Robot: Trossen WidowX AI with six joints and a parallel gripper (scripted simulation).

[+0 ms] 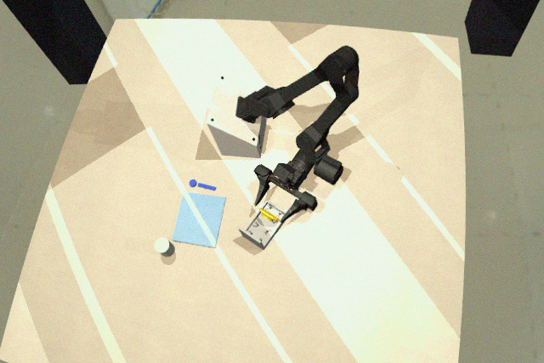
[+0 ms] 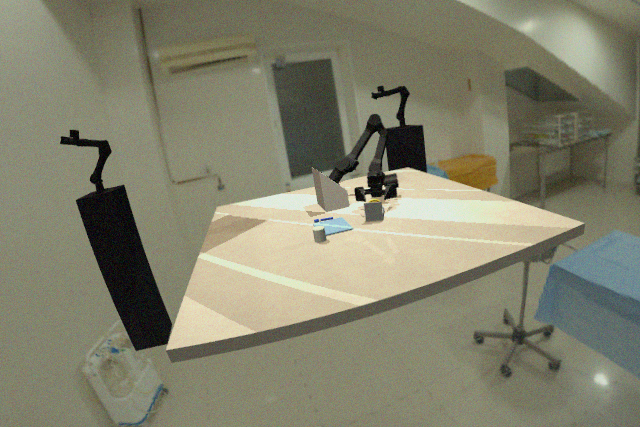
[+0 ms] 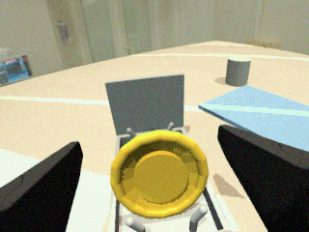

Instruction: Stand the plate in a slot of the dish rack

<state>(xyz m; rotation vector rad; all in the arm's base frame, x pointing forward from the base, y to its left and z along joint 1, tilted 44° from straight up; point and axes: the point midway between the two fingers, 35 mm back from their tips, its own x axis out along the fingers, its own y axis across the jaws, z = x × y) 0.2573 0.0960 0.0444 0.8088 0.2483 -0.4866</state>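
My gripper tip is now 30 mm above the plate. Also, from my gripper tip: dish rack: 40 mm below, 10 mm to the right, 10 mm ahead; blue spoon: 220 mm to the right, 100 mm behind, 60 mm below; light blue mat: 200 mm to the right, 60 mm below, 10 mm ahead.
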